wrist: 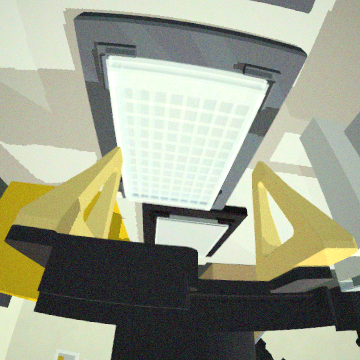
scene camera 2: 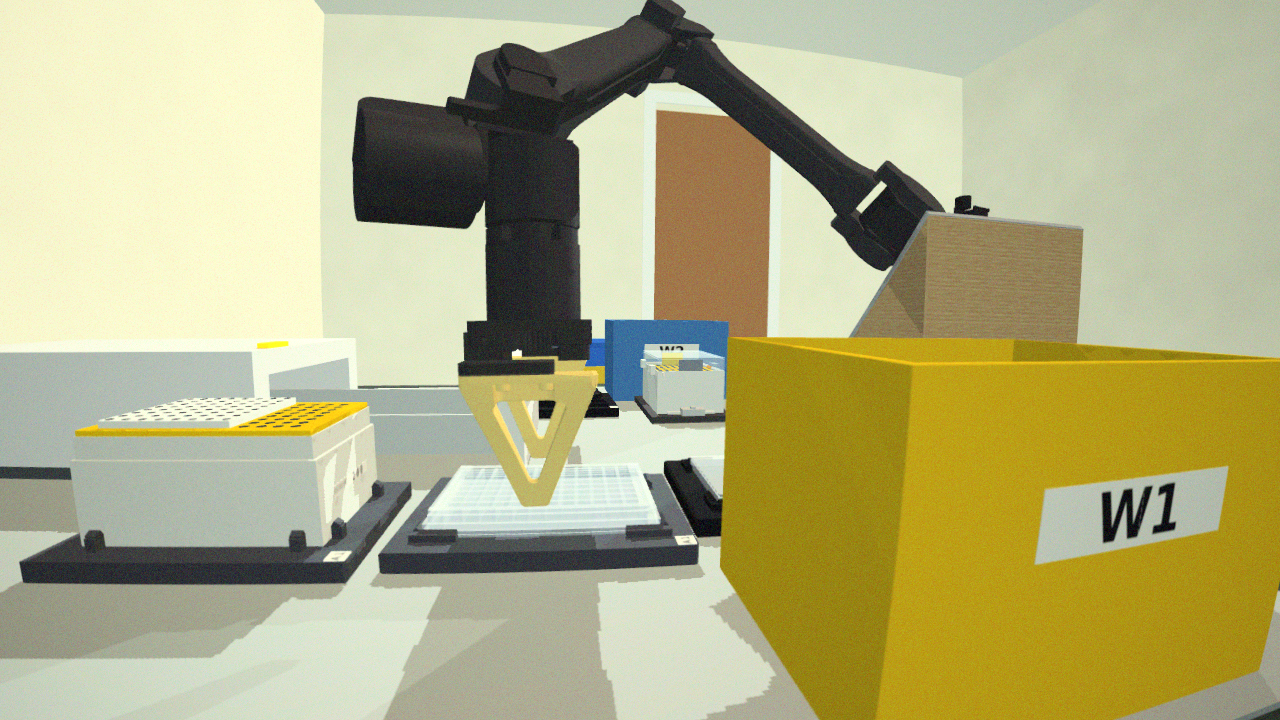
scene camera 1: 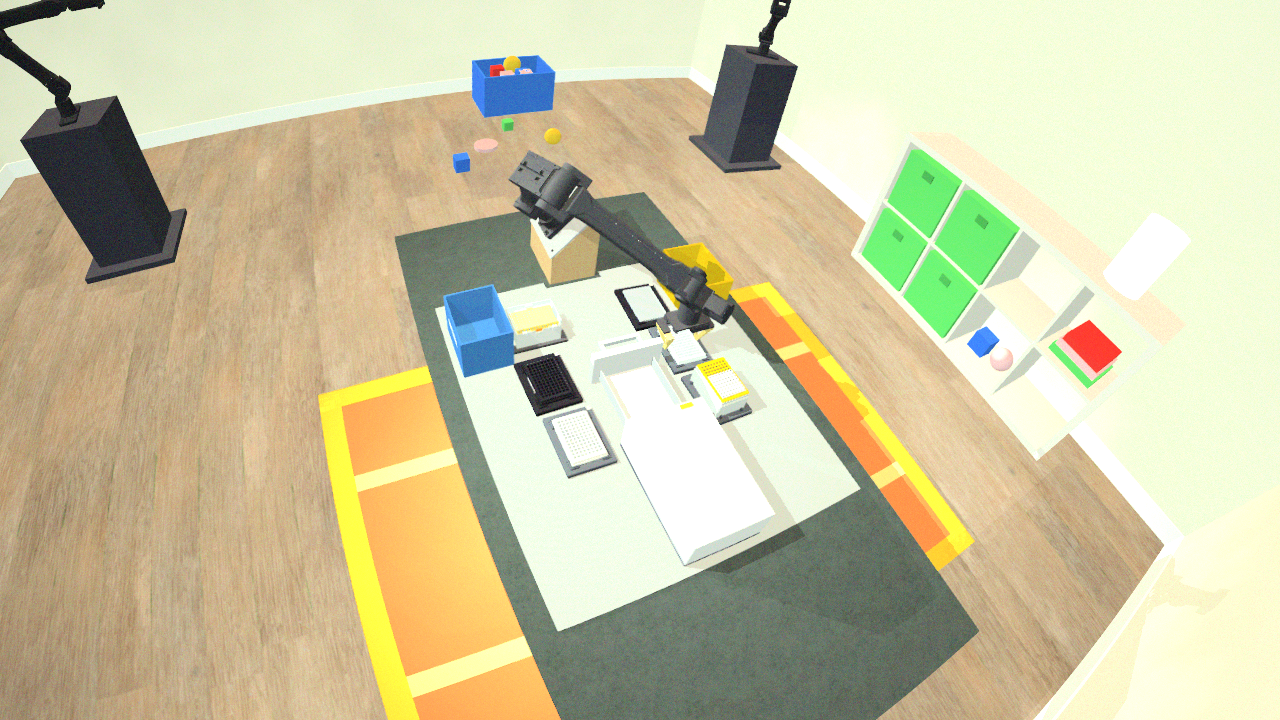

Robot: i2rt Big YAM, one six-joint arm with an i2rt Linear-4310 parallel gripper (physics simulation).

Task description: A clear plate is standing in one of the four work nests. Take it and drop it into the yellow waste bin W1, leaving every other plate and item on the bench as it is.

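Places are measured from the arm's base along level axes (x ahead, y left, z up), in centimetres.
Pixels of known places: gripper, between the fingertips: [wrist: 189, 159] [scene camera 2: 539, 478] [scene camera 1: 680, 343]; arm's base, origin of its link: [scene camera 2: 950, 299].
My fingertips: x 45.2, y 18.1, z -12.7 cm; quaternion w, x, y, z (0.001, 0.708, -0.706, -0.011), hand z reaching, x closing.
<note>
Ahead of a thing's pixels: the offset from my fingertips to its middle.
The clear plate @(dx -0.5, dy +1.0, dz -0.8 cm) [scene camera 1: 687, 349] [scene camera 2: 613, 497] [wrist: 175, 130] lies flat in a dark grey work nest @(dx -0.5, dy +1.0, dz -1.8 cm) [scene camera 2: 537, 557] [wrist: 190, 37], beside the yellow waste bin W1 @(dx -18.5, dy +14.2, dz +3.3 cm) [scene camera 1: 714, 275] [scene camera 2: 814, 501] [wrist: 20, 196]. My gripper [scene camera 1: 683, 337] [scene camera 2: 537, 479] [wrist: 189, 159] is open and empty, pointing down over the plate. In the wrist view its two yellow fingers stand on either side of the plate's long sides, towards the end nearest the black nest. In the scene camera 2 view the near fingertip overlaps the plate; its exact height against the plate's rim is hard to tell.
A white-and-yellow tip box @(dx +17.3, dy +1.8, dz +1.8 cm) [scene camera 1: 720, 383] [scene camera 2: 223, 488] stands beside the nest. A pale plate @(dx -17.6, dy -1.6, dz -1.1 cm) [scene camera 1: 642, 304] [wrist: 190, 232] sits in a black nest on the other side. A white instrument @(dx +38.2, dy -17.9, dz +2.6 cm) [scene camera 1: 693, 474] [scene camera 2: 125, 402] and a blue bin @(dx -17.8, dy -49.6, dz +3.3 cm) [scene camera 1: 483, 335] [scene camera 2: 626, 358] stand farther off.
</note>
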